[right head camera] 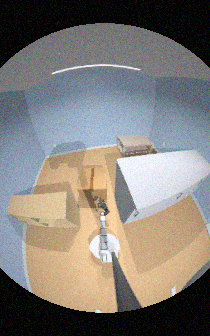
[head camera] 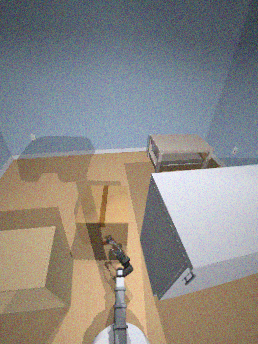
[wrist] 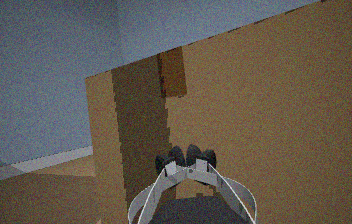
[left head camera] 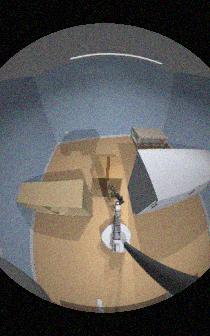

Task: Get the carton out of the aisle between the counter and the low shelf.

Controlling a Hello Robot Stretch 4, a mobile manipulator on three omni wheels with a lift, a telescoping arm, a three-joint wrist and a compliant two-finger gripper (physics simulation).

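Places are measured from the robot's base along level axes (x ahead, y left, z up), in metres.
Pixels of known places: gripper, fingertip midpoint: [right head camera: 95,196] [head camera: 108,238] [wrist: 185,158] [left head camera: 110,185].
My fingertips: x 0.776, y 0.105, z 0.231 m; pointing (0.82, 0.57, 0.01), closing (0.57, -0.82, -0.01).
Ahead of a thing's pixels: the offset from my fingertips to its middle. "*": to the spot under its first point. Level surfaces: height alone.
The carton @(dz -0.056, dx +0.292, dy +0.047 m) [head camera: 118,205] [left head camera: 115,167] [right head camera: 100,177] [wrist: 260,110] is a tan box with a brown tape strip, standing upright on the floor between the white counter @(dz +0.651 m) [head camera: 210,215] [left head camera: 175,172] [right head camera: 160,182] on the right and the low tan shelf @(dz +0.351 m) [head camera: 25,250] [left head camera: 55,194] [right head camera: 37,205] on the left. My gripper [head camera: 107,241] [left head camera: 111,188] [right head camera: 95,199] [wrist: 185,158] is shut and empty, angled forward and left at the carton's near face. In the wrist view that face fills much of the picture behind the fingertips. Whether they touch it cannot be told.
A small beige table @(dz +0.191 m) [head camera: 180,144] [left head camera: 150,134] [right head camera: 135,141] stands by the back wall [head camera: 100,90], behind the counter. The counter's dark end panel @(* dz +0.415, dx -0.241, dy -0.361 m) [head camera: 162,240] faces the aisle, right of my arm [head camera: 120,305]. The shelf's near corner is left of the arm.
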